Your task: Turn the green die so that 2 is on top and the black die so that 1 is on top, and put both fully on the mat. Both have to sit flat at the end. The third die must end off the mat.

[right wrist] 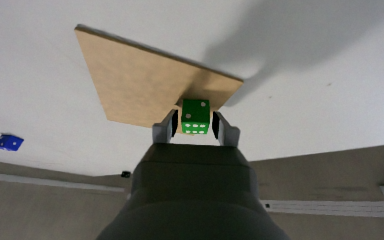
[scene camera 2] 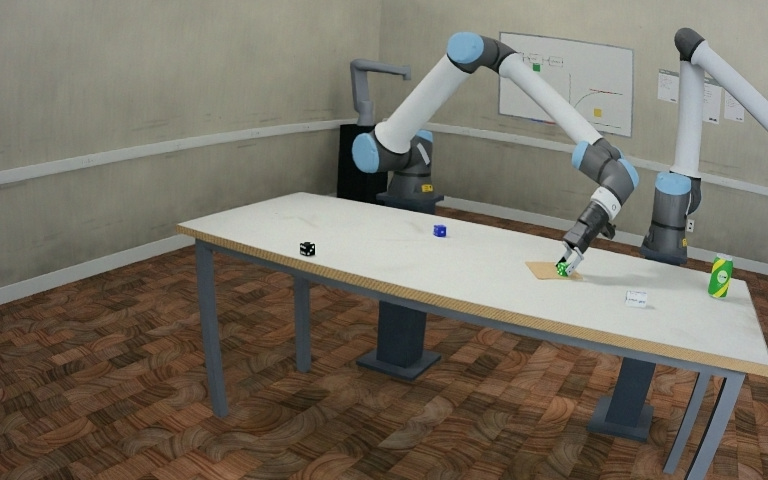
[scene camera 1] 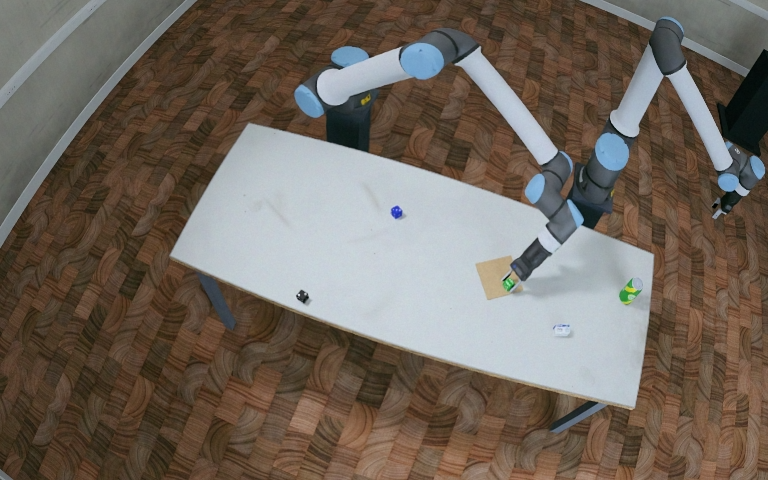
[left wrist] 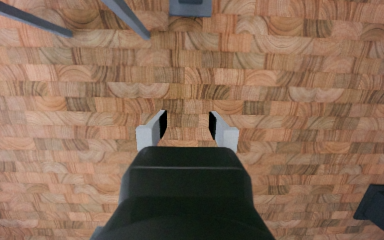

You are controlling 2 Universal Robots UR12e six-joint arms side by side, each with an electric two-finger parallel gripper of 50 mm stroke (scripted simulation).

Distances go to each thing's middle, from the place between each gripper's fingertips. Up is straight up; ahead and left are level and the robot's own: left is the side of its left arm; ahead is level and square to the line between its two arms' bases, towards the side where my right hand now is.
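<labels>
My right gripper (scene camera 2: 561,270): 1 cm above the green die (right wrist: 195,119). Tan mat (scene camera 1: 491,272): 4 cm to the right of my right hand, 2 cm behind, 3 cm below.
Counted from my left hand, green die: 620 mm ahead, 880 mm to the right, 160 mm below. Tan mat, same left hand: 590 mm ahead, 920 mm to the right, 180 mm below.
</labels>
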